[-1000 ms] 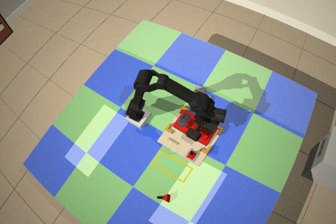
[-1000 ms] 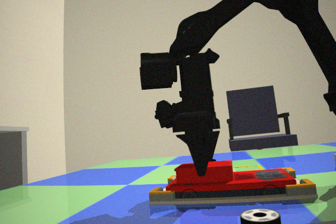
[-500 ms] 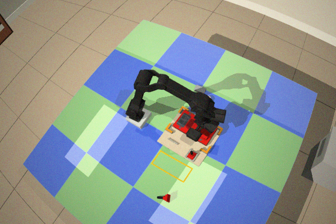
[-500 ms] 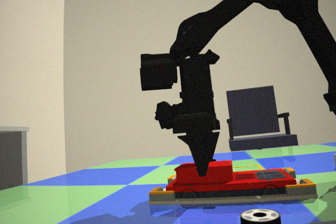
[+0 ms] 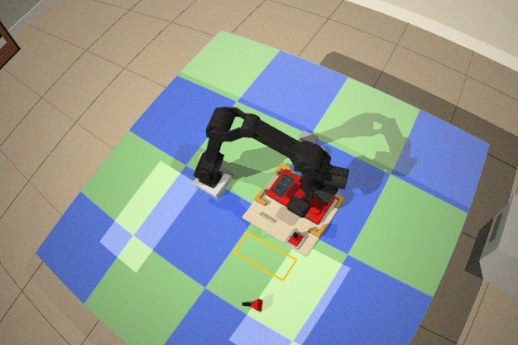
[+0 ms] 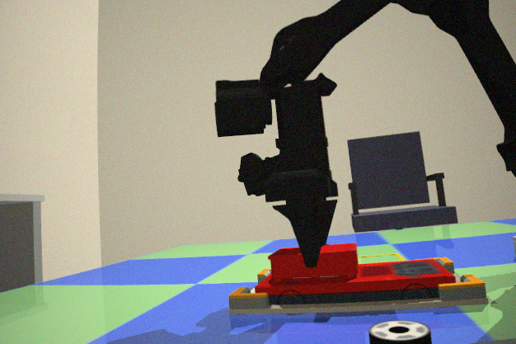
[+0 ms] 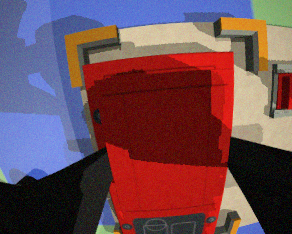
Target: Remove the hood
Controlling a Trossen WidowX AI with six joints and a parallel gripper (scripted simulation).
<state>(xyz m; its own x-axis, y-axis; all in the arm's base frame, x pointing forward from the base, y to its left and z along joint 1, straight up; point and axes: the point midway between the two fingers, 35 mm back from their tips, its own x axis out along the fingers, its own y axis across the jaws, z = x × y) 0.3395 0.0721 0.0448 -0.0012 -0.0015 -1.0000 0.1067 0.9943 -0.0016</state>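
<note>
My gripper tip is 4 cm past the beige base plate, 3 cm to the left of it and 3 cm above it. The rest, counted from my gripper tip: black peg 13 cm to the right, 1 cm ahead; then black-and-white wheel 18 cm to the left, 6 cm behind, 3 cm below; then red hood right at my gripper tip.
</note>
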